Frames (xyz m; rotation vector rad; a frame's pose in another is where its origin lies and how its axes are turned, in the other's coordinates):
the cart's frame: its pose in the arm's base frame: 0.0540 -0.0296 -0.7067 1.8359 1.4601 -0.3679
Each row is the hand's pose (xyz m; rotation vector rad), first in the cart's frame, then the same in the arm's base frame.
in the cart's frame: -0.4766 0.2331 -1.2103 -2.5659 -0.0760 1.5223
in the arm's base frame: -0.1445 0.4636 0.5031 0.0480 -0.4538 1.4296
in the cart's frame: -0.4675 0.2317 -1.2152 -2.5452 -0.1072 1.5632
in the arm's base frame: -0.1441 0.4736 0.5002 0.0642 -0.4879 1.4139
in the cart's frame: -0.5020 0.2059 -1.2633 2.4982 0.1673 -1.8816
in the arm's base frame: -0.1892 0.4846 0.5450 0.0738 -0.7587 1.4376
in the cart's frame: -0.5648 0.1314 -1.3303 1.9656 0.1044 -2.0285
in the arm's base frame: -0.2923 0.4921 0.6024 0.0694 -1.2102 1.5422
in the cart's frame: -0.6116 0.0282 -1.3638 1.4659 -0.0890 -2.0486
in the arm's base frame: -0.4096 0.4895 0.6163 0.0507 -1.6305 1.7239
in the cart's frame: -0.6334 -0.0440 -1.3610 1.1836 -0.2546 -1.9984
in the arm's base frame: -0.4825 0.4771 0.6013 0.0214 -1.8663 1.8808
